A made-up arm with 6 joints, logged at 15 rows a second.
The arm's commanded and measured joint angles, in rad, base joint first. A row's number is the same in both.
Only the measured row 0 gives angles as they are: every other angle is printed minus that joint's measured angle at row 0.
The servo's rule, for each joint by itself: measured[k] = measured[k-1] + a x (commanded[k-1-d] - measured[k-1]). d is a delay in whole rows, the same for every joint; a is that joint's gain. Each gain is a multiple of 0.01, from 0.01 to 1. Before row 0 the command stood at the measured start. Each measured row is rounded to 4 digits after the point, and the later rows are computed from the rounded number. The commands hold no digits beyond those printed.
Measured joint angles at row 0:
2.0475 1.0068 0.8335 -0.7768 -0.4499 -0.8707
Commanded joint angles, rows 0 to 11:
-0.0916 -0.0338 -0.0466 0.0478 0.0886 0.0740
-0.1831 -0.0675 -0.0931 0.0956 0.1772 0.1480
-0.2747 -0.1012 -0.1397 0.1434 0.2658 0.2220
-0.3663 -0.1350 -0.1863 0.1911 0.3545 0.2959
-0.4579 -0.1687 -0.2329 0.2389 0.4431 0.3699
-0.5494 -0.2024 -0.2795 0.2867 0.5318 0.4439
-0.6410 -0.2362 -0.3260 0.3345 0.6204 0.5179
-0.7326 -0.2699 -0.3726 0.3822 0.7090 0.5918
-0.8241 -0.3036 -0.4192 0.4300 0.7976 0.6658
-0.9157 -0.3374 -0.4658 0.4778 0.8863 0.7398
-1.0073 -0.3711 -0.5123 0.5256 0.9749 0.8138
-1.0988 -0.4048 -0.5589 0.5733 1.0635 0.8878
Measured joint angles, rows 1 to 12:
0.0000 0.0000 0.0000 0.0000 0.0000 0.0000
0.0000 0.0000 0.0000 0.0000 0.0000 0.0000
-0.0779 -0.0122 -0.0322 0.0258 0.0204 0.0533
-0.1673 -0.0321 -0.0742 0.0635 0.0565 0.1215
-0.2586 -0.0570 -0.1194 0.1066 0.1046 0.1939
-0.3501 -0.0851 -0.1656 0.1522 0.1621 0.2673
-0.4417 -0.1152 -0.2120 0.1990 0.2267 0.3412
-0.5332 -0.1466 -0.2586 0.2464 0.2969 0.4151
-0.6248 -0.1789 -0.3051 0.2940 0.3713 0.4891
-0.7164 -0.2117 -0.3517 0.3416 0.4490 0.5630
-0.8079 -0.2448 -0.3983 0.3893 0.5292 0.6370
-0.8995 -0.2781 -0.4449 0.4371 0.6113 0.7110
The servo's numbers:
d 2
a 0.85 0.36 0.69 0.54 0.23 0.72

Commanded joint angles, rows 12 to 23:
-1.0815 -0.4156 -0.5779 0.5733 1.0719 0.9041
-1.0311 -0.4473 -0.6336 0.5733 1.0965 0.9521
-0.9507 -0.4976 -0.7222 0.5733 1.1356 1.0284
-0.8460 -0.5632 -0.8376 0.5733 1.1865 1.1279
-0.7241 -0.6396 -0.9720 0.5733 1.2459 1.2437
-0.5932 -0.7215 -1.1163 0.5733 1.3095 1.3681
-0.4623 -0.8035 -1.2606 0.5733 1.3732 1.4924
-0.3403 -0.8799 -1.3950 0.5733 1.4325 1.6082
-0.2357 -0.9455 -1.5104 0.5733 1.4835 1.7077
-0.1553 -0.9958 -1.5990 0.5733 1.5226 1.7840
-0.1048 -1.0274 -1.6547 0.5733 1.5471 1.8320
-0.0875 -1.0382 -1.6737 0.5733 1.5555 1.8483
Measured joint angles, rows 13 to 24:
-0.9911 -0.3116 -0.4914 0.4849 0.6949 0.7850
-1.0826 -0.3452 -0.5380 0.5326 0.7797 0.8590
-1.0817 -0.3705 -0.5655 0.5546 0.8469 0.8915
-1.0387 -0.3981 -0.6125 0.5647 0.9043 0.9351
-0.9639 -0.4339 -0.6882 0.5693 0.9575 1.0023
-0.8637 -0.4804 -0.7913 0.5715 1.0102 1.0927
-0.7450 -0.5377 -0.9160 0.5725 1.0644 1.2014
-0.6160 -0.6039 -1.0542 0.5729 1.1208 1.3214
-0.4854 -0.6758 -1.1966 0.5731 1.1789 1.4445
-0.3621 -0.7493 -1.3335 0.5732 1.2372 1.5624
-0.2547 -0.8199 -1.4556 0.5733 1.2938 1.6670
-0.1702 -0.8832 -1.5545 0.5733 1.3464 1.7512

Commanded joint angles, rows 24 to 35:
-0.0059 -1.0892 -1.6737 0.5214 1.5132 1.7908
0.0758 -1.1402 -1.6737 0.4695 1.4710 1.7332
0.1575 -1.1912 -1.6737 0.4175 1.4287 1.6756
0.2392 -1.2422 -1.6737 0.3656 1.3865 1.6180
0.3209 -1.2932 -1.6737 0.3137 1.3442 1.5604
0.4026 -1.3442 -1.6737 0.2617 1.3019 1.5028
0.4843 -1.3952 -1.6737 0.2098 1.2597 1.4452
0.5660 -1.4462 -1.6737 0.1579 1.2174 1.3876
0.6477 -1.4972 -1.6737 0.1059 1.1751 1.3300
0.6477 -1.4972 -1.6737 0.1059 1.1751 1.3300
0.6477 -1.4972 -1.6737 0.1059 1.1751 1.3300
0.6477 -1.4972 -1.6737 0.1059 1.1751 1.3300
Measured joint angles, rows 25 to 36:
-0.1146 -0.9351 -1.6236 0.5733 1.3926 1.8094
-0.0916 -0.9722 -1.6582 0.5733 1.4301 1.8374
-0.0188 -1.0143 -1.6689 0.5453 1.4492 1.8038
0.0616 -1.0596 -1.6722 0.5044 1.4542 1.7530
0.1431 -1.1070 -1.6732 0.4575 1.4483 1.6973
0.2248 -1.1557 -1.6735 0.4079 1.4341 1.6402
0.3065 -1.2052 -1.6736 0.3570 1.4134 1.5827
0.3882 -1.2552 -1.6737 0.3055 1.3878 1.5252
0.4699 -1.3056 -1.6737 0.2538 1.3583 1.4676
0.5516 -1.3562 -1.6737 0.2020 1.3259 1.4100
0.6333 -1.4070 -1.6737 0.1501 1.2912 1.3524
0.6455 -1.4395 -1.6737 0.1262 1.2645 1.3363

